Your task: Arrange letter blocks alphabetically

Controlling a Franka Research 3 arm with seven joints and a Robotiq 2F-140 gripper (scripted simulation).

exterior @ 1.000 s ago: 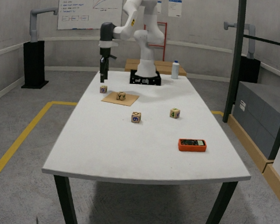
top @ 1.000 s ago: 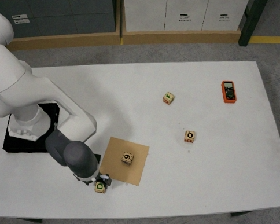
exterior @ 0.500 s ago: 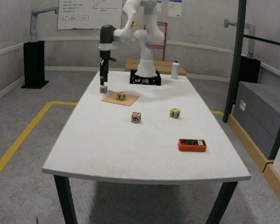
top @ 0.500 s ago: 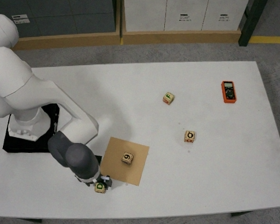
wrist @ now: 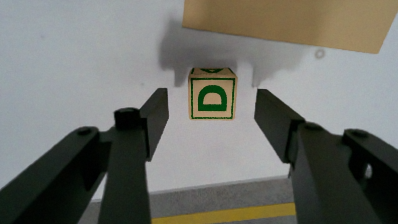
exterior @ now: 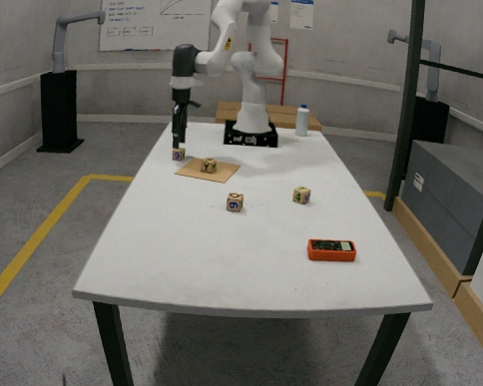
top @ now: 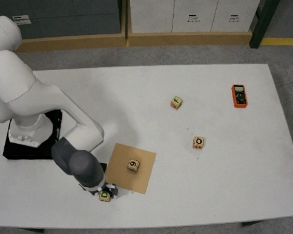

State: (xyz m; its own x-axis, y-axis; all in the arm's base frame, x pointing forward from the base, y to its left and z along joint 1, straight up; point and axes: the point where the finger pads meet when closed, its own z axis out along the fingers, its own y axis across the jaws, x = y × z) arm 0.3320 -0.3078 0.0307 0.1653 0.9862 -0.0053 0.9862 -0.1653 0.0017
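Now: hand 6 cm above the block. Also, from my hand: tan mat (11 cm ahead, 13 cm to the left, 8 cm below); then orange multimeter (68 cm ahead, 50 cm to the left, 7 cm below); then white bottle (52 cm behind, 58 cm to the left).
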